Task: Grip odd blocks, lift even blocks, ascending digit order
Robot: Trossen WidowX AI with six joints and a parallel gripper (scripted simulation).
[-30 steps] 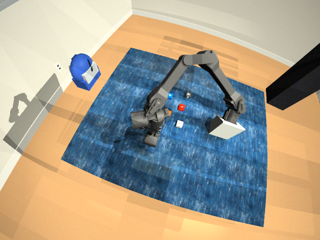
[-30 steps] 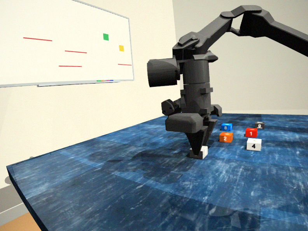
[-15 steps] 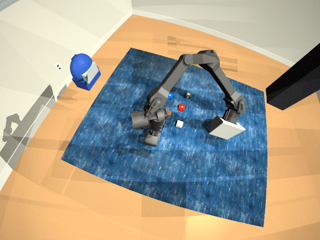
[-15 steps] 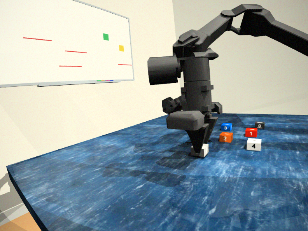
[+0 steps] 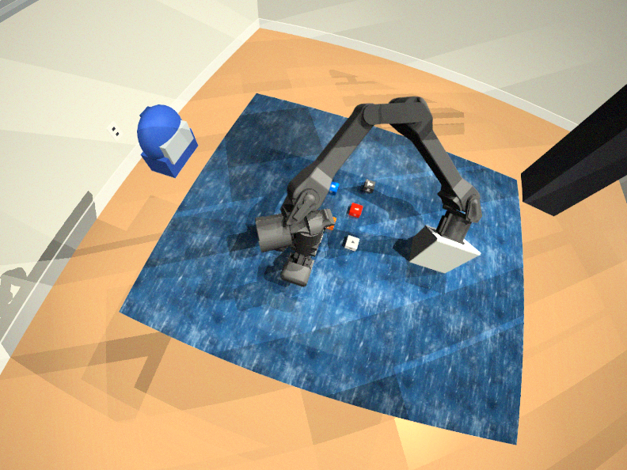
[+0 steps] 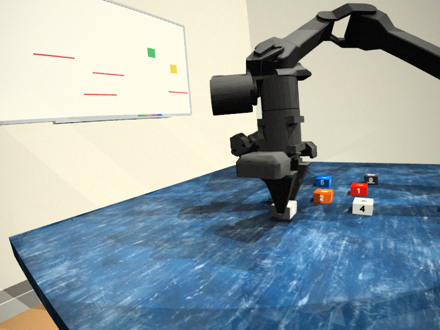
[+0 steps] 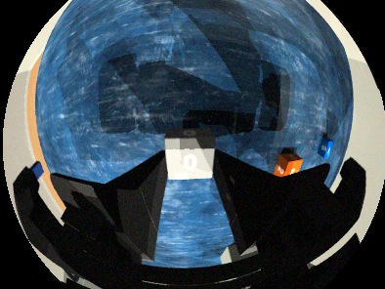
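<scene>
My gripper tip is now 20 cm to the left of the red block, 9 cm past it and 1 cm above it. Also, from my gripper tip: white block: 11 cm behind, 9 cm to the right, 1 cm below; then grey block marked 0: right at my gripper tip; then orange block: 13 cm to the right, 3 cm behind, 1 cm below.
</scene>
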